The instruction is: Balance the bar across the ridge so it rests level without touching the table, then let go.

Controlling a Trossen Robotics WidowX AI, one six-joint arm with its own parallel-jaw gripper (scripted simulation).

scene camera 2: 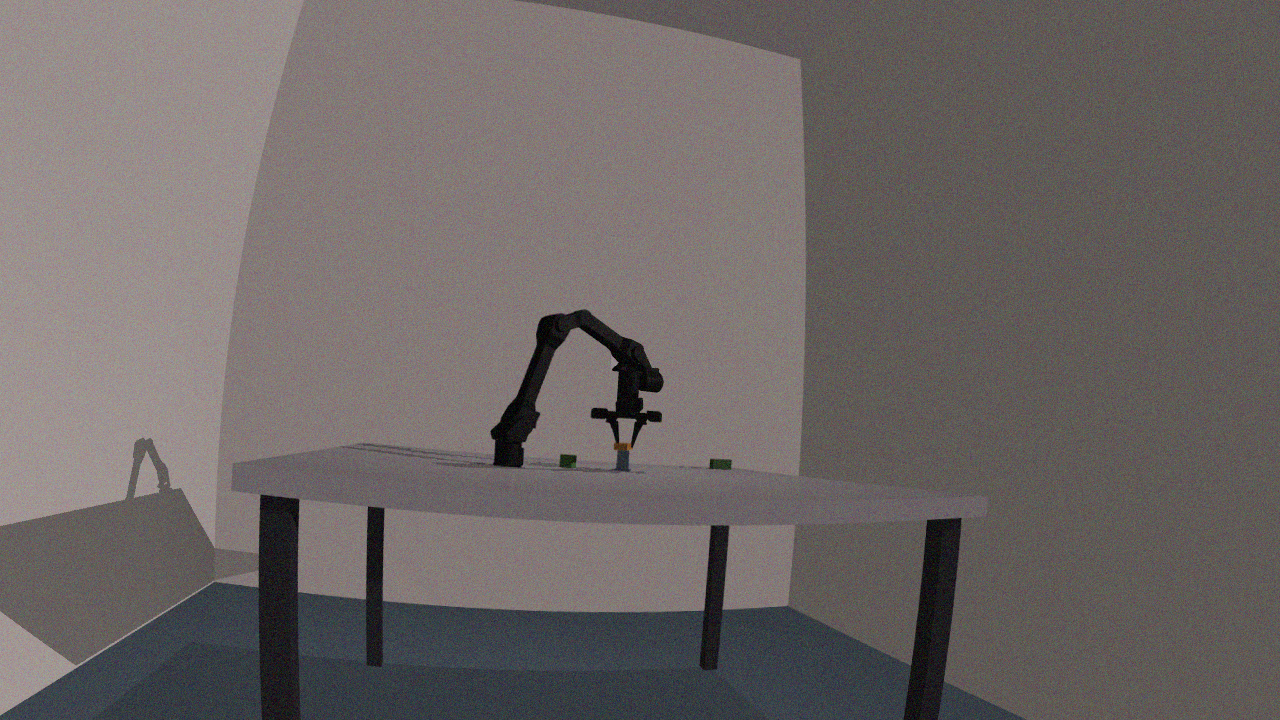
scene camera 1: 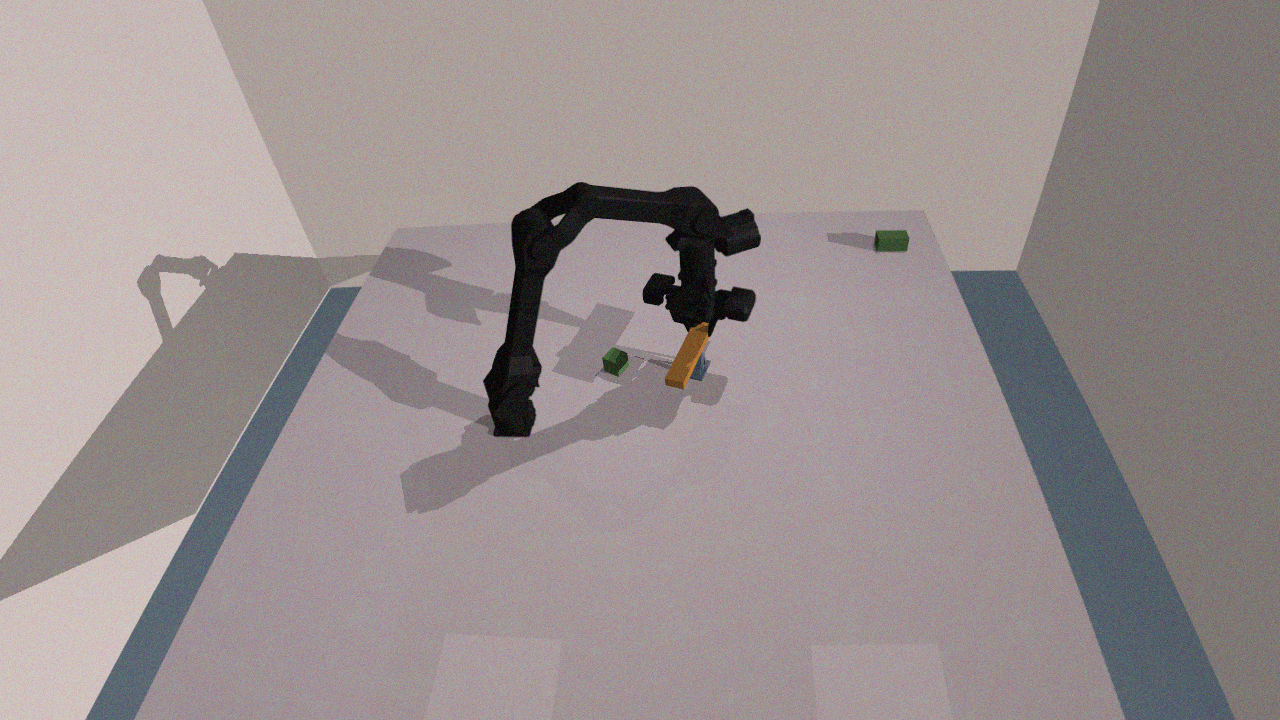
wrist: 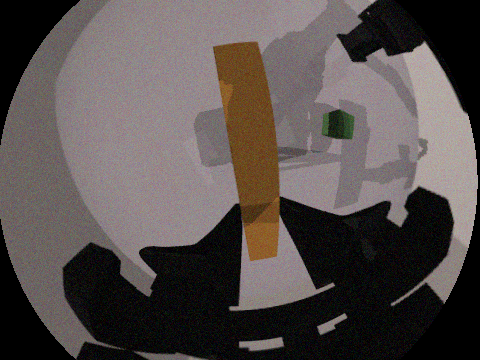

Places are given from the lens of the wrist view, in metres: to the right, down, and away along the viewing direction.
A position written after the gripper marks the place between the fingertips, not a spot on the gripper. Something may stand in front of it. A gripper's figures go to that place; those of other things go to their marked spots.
gripper (wrist: 258,204): 0.02, 0.02, 0.10
orange bar (wrist: 248,113): 0.01, -0.04, 0.07
green cube (wrist: 338,124): 0.13, -0.07, 0.10
The marked spots on the orange bar and the green cube are 0.13 m apart.
